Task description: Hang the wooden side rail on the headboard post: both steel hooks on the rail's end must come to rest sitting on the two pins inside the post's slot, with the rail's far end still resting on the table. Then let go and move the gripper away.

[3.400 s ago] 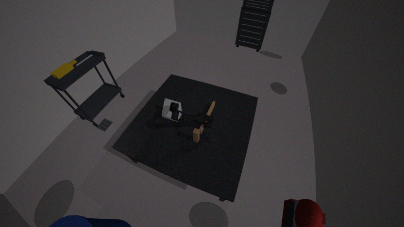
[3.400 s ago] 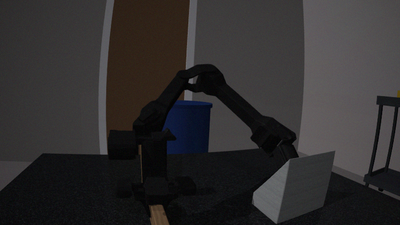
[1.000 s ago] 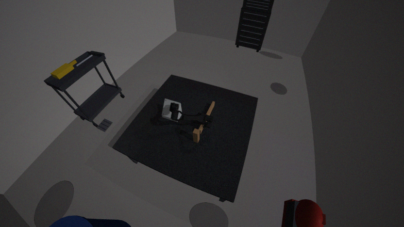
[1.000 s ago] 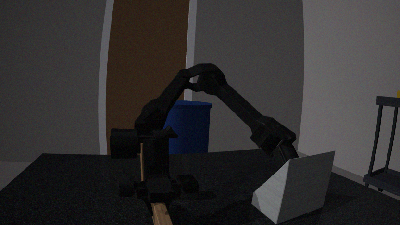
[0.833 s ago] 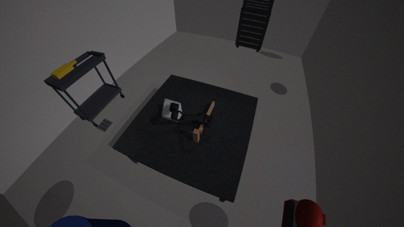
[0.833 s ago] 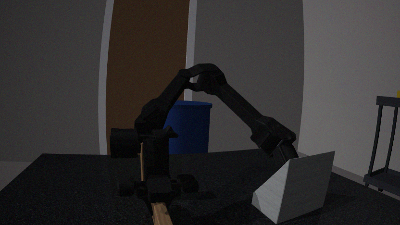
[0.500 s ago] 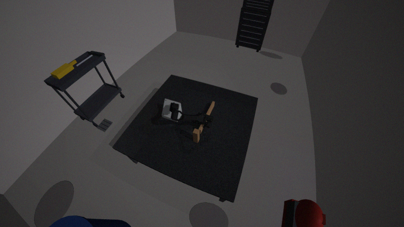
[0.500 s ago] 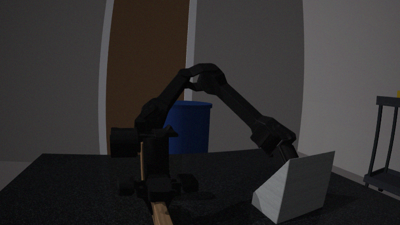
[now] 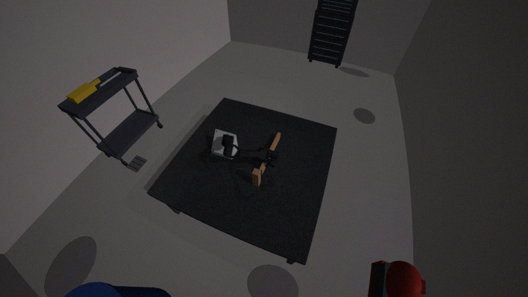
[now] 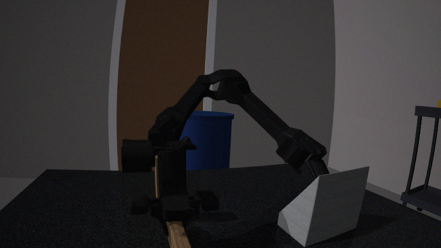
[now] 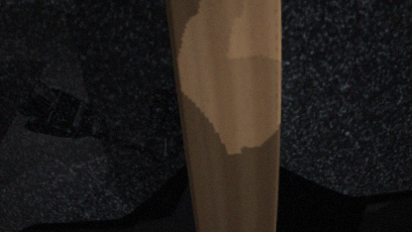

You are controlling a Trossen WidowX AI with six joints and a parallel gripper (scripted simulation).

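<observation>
Now: gripper tip 150 mm to the left of the wooden headboard post, 60 mm below it and 20 mm past it.
</observation>
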